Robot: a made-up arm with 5 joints. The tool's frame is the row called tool. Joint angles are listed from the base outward. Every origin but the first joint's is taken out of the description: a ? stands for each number. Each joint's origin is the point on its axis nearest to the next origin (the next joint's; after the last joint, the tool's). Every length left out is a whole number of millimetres.
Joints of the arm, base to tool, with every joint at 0 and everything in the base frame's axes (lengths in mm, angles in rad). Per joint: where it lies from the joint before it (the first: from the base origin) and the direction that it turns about. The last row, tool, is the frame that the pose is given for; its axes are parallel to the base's.
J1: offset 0 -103 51 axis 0 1 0
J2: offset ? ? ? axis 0 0 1
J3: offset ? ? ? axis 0 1 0
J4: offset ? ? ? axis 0 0 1
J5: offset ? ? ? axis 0 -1 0
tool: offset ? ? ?
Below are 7 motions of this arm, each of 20 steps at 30 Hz.
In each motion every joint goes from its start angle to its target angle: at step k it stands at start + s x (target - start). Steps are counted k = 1, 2, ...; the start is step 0. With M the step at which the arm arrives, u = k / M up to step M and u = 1 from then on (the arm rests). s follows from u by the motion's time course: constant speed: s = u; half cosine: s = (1 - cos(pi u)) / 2; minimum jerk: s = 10 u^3 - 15 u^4 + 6 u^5.
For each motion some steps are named. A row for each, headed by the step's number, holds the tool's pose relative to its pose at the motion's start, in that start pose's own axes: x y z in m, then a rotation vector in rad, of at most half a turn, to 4 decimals.
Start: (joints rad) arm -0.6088 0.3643 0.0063 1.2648 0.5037
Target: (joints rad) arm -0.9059 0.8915 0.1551 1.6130 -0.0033
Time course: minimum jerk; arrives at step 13
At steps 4, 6, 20:
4: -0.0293 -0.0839 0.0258 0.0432 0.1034 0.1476
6: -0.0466 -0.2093 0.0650 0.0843 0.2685 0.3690
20: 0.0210 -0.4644 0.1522 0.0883 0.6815 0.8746

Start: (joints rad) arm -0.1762 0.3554 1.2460 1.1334 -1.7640
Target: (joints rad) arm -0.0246 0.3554 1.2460 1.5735 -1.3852
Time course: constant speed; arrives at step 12
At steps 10, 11, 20:
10: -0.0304 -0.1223 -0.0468 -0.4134 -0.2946 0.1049
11: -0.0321 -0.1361 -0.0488 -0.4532 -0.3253 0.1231
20: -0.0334 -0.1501 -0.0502 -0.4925 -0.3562 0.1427

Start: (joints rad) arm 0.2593 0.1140 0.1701 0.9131 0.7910
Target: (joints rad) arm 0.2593 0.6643 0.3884 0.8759 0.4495
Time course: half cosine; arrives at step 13
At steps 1, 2, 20:
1: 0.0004 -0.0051 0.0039 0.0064 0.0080 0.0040
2: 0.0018 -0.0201 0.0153 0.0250 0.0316 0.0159
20: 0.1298 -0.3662 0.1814 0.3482 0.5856 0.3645

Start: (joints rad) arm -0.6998 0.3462 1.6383 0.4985 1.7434
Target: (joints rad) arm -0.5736 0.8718 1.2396 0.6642 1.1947
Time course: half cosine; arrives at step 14
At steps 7, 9, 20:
7: -0.0491 -0.0480 0.0377 0.1307 0.2848 0.2943
9: -0.0591 -0.0858 0.0521 0.1827 0.4103 0.4323
20: -0.0589 -0.1470 0.0651 0.2451 0.5720 0.6227

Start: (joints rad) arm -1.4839 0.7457 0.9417 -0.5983 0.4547
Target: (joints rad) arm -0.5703 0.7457 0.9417 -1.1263 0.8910
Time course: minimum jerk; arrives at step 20
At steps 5, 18, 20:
5: 0.0212 -0.0029 0.0238 -0.0102 0.0333 0.0022
18: 0.2316 0.0039 0.1271 -0.2053 0.2704 0.1609
20: 0.2335 0.0042 0.1273 -0.2076 0.2721 0.1639

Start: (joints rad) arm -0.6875 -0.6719 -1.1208 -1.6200 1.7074
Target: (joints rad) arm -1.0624 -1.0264 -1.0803 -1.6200 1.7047
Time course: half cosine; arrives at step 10
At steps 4, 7, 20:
4: -0.0514 0.0483 0.0632 -0.1422 -0.0664 -0.0671
7: -0.1067 0.1304 0.1361 -0.3406 -0.1412 -0.1360
20: -0.1271 0.1745 0.1650 -0.4362 -0.1708 -0.1606

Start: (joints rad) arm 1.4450 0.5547 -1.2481 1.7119 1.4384
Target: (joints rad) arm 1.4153 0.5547 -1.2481 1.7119 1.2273
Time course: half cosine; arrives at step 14
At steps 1, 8, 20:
1: -0.0001 -0.0001 0.0003 0.0001 0.0028 0.0003
8: -0.0026 -0.0044 0.0156 0.0060 0.1342 0.0164
20: -0.0036 -0.0072 0.0250 0.0087 0.2195 0.0272

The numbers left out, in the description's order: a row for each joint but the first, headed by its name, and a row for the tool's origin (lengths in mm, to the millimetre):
J2: 29 0 -258
J3: 13 -72 0
J4: -387 0 101
J5: -271 94 0
tool: -80 0 50

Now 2 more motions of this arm.
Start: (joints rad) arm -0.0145 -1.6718 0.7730 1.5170 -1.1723
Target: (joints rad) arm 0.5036 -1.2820 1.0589 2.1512 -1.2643
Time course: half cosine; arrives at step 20
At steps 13, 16, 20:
13: -0.1610 -0.1553 0.1508 -0.2115 0.4795 0.4004
16: -0.1762 -0.1976 0.1971 -0.2315 0.5670 0.5273
20: -0.1799 -0.2209 0.2212 -0.2371 0.6073 0.5992

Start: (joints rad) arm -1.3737 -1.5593 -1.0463 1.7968 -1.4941
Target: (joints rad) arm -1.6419 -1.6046 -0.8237 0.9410 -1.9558
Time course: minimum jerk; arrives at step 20
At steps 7, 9, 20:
7: -0.0084 0.0374 0.0729 0.2616 0.0776 0.0428
9: -0.0177 0.0546 0.1318 0.4485 0.1362 0.0964
20: -0.0674 0.0408 0.3442 1.0468 0.3324 0.4235

